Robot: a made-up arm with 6 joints. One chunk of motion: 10 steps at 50 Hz.
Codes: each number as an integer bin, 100 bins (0 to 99) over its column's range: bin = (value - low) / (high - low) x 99, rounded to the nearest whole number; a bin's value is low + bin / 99 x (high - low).
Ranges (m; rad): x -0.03..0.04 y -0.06..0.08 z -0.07..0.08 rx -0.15..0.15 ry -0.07..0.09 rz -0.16..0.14
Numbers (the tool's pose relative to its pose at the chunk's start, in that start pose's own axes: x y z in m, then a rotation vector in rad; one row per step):
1: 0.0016 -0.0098 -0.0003 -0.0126 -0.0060 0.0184
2: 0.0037 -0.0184 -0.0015 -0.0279 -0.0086 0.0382
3: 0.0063 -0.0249 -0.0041 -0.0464 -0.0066 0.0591
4: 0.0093 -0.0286 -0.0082 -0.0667 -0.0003 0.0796
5: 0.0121 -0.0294 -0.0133 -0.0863 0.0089 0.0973
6: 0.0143 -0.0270 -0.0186 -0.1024 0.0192 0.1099
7: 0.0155 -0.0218 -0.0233 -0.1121 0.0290 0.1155
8: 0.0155 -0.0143 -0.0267 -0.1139 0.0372 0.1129
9: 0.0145 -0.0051 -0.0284 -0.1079 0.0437 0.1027
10: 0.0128 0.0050 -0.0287 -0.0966 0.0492 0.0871
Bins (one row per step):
1: 45 35 46 45 40 59
2: 48 29 45 40 38 65
3: 51 25 43 34 39 72
4: 56 22 41 27 43 79
5: 60 22 37 21 49 85
6: 63 23 34 16 55 89
7: 64 27 31 13 61 91
8: 64 32 29 12 66 90
9: 63 39 27 14 70 87
10: 61 46 27 18 74 82

